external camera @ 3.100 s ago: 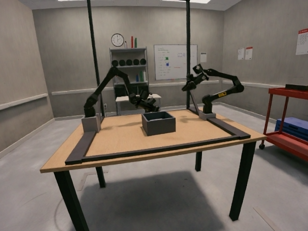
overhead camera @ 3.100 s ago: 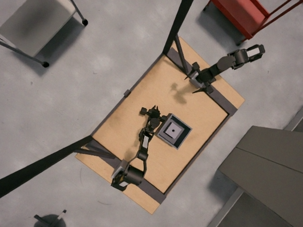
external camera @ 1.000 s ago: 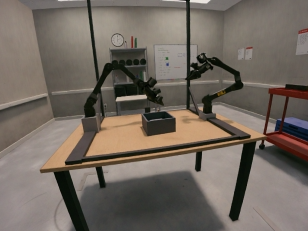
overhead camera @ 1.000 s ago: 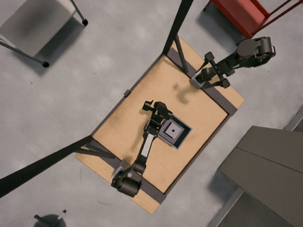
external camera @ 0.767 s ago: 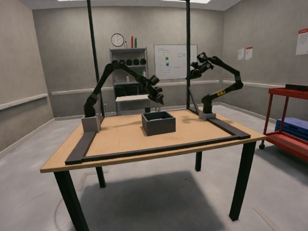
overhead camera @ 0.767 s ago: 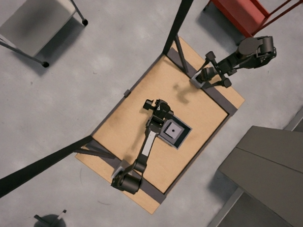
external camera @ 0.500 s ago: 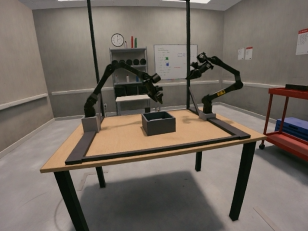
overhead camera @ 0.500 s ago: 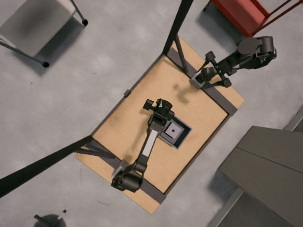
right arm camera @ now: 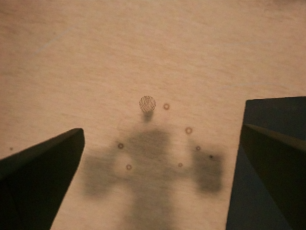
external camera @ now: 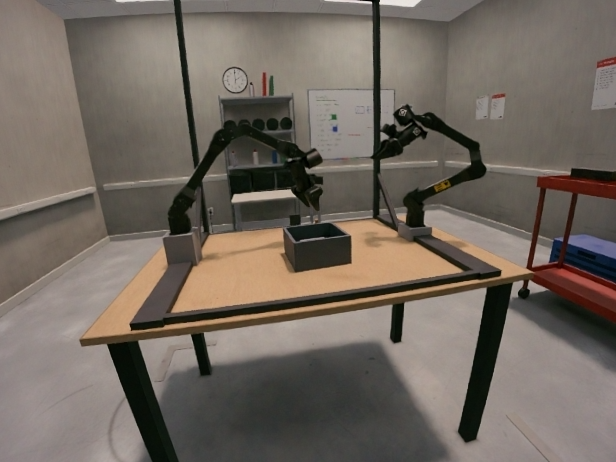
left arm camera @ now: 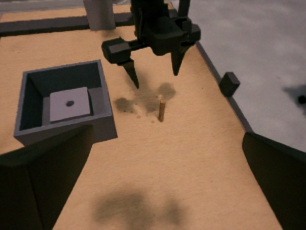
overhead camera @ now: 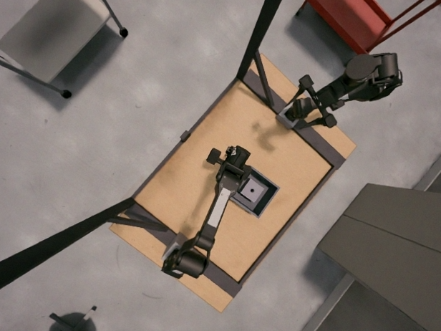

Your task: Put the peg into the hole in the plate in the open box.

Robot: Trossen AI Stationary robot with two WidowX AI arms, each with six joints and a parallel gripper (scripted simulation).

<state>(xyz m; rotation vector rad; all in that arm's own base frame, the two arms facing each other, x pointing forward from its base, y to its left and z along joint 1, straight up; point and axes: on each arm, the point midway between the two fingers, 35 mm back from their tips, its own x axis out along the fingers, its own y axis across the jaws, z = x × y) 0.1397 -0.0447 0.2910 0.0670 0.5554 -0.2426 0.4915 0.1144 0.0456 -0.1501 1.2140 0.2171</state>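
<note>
Now: right hand 120 mm above the wooden peg, 30 mm to the right of it and 20 mm past it. Round my right hand: dark frame strip: 500 mm ahead, 150 mm below, 40 mm to the right; then light grey plate: 200 mm ahead, 120 mm below, 30 mm to the right; then box: 200 mm ahead, 140 mm below, 30 mm to the right.
</note>
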